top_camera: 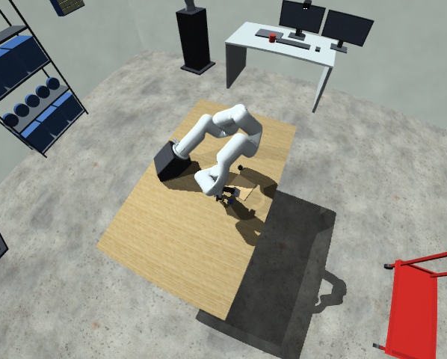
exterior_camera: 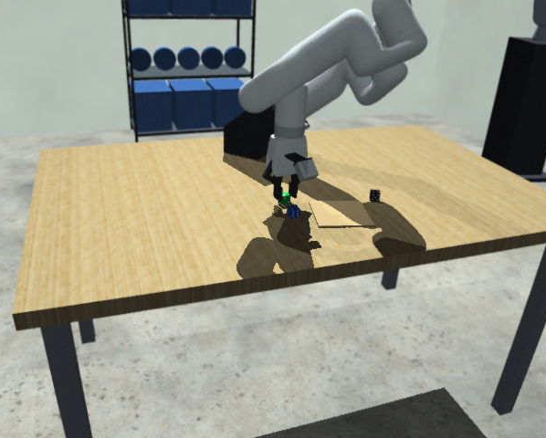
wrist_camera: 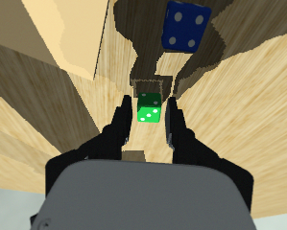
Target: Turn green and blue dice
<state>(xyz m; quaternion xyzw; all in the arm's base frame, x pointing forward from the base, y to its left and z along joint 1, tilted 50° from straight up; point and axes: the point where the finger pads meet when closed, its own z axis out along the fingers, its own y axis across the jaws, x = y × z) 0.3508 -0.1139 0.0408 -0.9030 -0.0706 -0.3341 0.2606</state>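
Now: the green die 2 cm below my hand. The rest, counted from my hand: black die 1 cm behind, 25 cm to the left, 2 cm below; tan mat 7 cm ahead, 13 cm to the left, 3 cm below; blue die 8 cm ahead, 1 cm to the left, 2 cm below.
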